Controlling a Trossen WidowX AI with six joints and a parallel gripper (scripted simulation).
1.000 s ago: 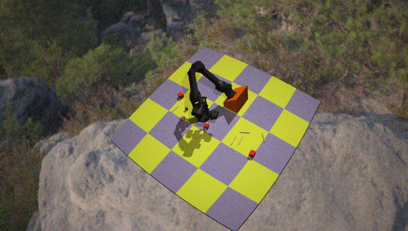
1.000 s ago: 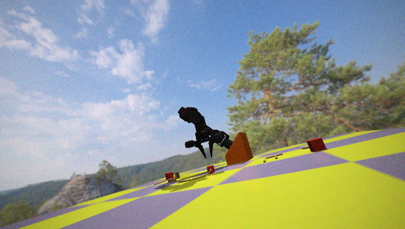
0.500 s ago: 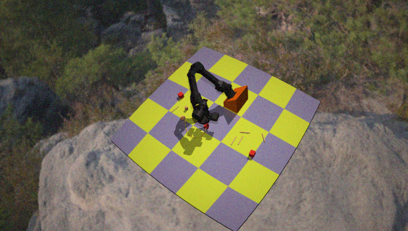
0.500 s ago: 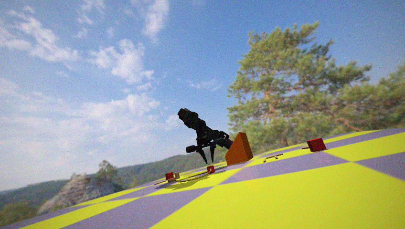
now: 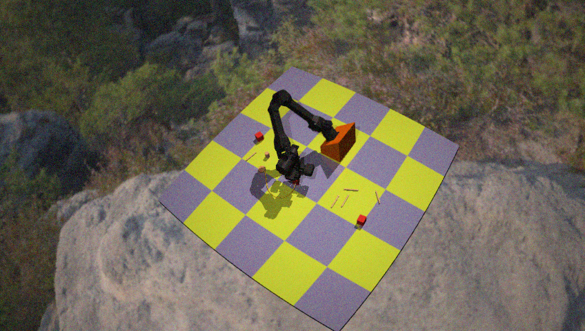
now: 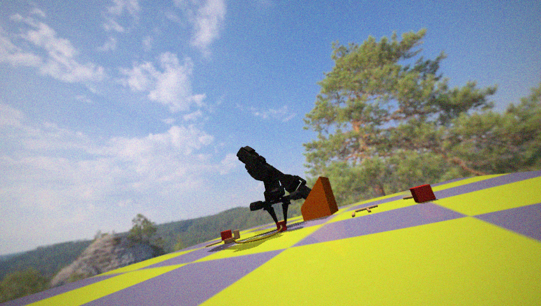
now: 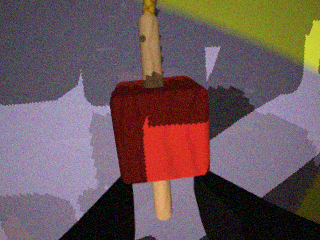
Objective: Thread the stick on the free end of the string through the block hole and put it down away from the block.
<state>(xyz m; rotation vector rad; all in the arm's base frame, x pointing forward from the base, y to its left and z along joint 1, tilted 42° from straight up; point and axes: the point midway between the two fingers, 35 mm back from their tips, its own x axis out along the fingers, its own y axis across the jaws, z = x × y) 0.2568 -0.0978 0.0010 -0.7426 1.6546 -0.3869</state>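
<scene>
Right now the red block is 2 cm ahead of my gripper tip and 1 cm to the left of it. Round my gripper tip: thin wooden stick (4 cm ahead, 1 cm to the left); then round button (4 cm ahead, 20 cm to the right, 1 cm below); then wooden peg (5 cm behind, 22 cm to the right).
</scene>
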